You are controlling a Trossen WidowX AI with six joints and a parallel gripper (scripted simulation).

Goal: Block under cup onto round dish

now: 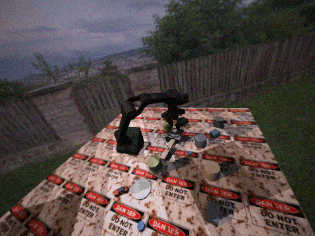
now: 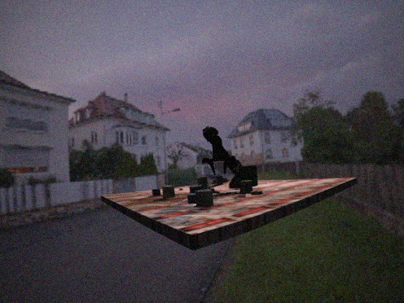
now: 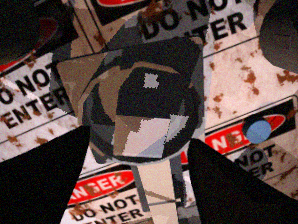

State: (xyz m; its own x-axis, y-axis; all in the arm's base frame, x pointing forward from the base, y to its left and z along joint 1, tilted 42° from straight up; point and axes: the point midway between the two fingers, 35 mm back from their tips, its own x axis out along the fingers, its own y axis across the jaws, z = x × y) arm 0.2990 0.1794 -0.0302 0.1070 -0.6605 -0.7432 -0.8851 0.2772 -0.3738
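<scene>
The round dish lies 7 cm behind my gripper tip, 38 cm to the right of it and 11 cm below it. Round my gripper tip: grey cylinder 28 cm ahead, 23 cm to the left, 7 cm below; olive cup 10 cm behind, 12 cm to the left, 7 cm below; tan cylinder 24 cm ahead, 22 cm to the right, 7 cm below.
</scene>
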